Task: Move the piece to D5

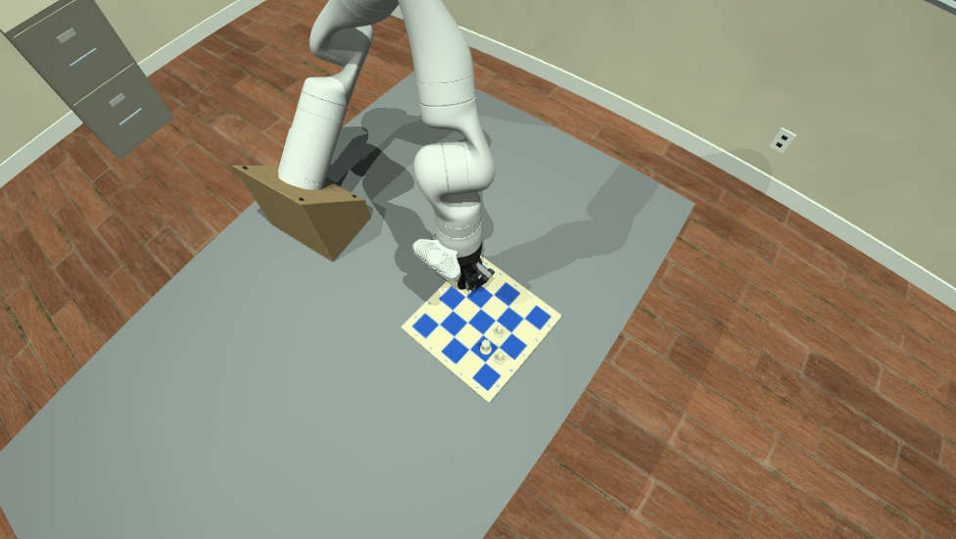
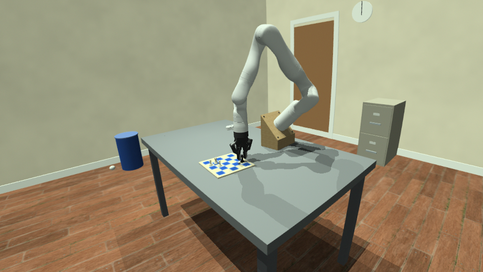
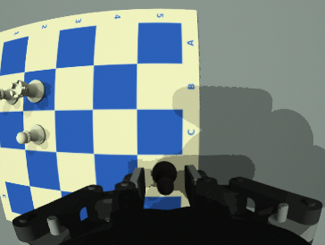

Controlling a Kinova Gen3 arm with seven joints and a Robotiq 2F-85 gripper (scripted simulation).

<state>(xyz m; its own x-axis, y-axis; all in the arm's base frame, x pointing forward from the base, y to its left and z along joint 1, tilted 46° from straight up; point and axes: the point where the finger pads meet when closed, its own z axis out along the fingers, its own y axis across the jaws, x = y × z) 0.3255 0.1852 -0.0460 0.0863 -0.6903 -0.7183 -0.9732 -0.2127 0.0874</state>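
Now: the chessboard 80 mm ahead of my hand, 40 mm below it and 30 mm to the right of it. Round my hand: black pawn: 10 mm below.
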